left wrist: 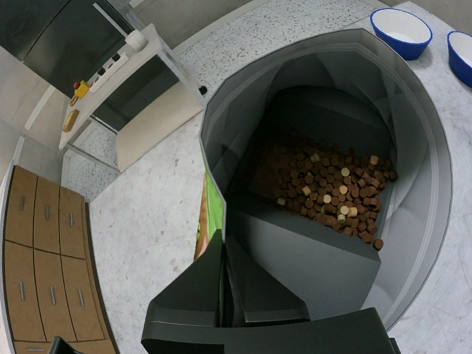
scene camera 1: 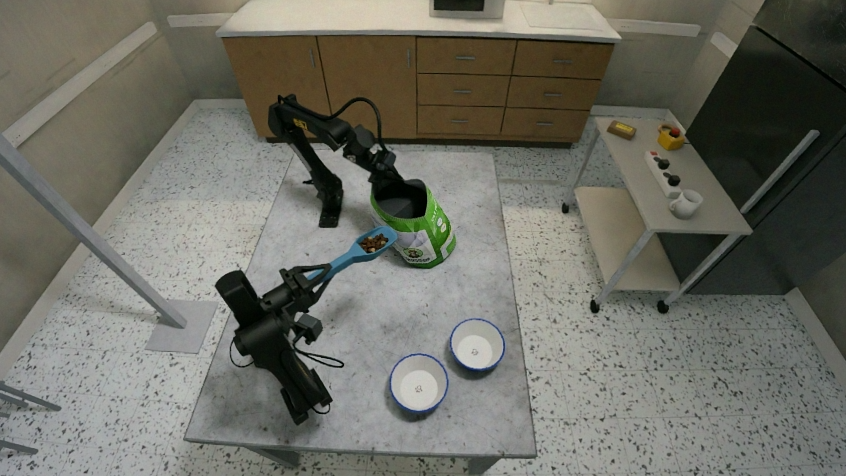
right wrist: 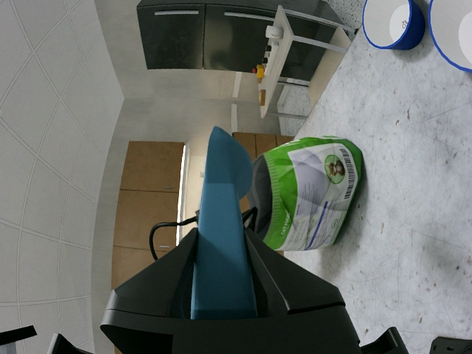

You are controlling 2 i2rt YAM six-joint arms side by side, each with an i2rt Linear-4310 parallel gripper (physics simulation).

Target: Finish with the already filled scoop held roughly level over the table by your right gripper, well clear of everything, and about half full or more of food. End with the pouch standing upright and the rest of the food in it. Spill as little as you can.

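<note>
The green and white pouch (scene camera 1: 424, 239) (left wrist: 422, 120) (right wrist: 312, 195) rests on the table, leaning somewhat towards the left arm, its mouth open. Brown and tan food (left wrist: 340, 195) lies inside. My left gripper (scene camera 1: 397, 177) (left wrist: 222, 236) is shut on the pouch's rim wall, with one finger inside the mouth. My right gripper (scene camera 1: 326, 274) (right wrist: 220, 235) is shut on the handle of the blue scoop (scene camera 1: 353, 254) (right wrist: 220, 210), held above the table, roughly level. A heap of food (scene camera 1: 374, 242) fills much of its bowl. The bowl overlaps the pouch's edge in the scene view; their gap cannot be told.
Two white bowls with blue rims stand on the table (scene camera 1: 354, 414), one bowl (scene camera 1: 418, 384) (left wrist: 464, 56) nearer the front edge and the other bowl (scene camera 1: 476, 345) (left wrist: 400, 32) beside it. A trolley (scene camera 1: 704, 223) (left wrist: 167, 50) stands on the floor to the right in the scene view.
</note>
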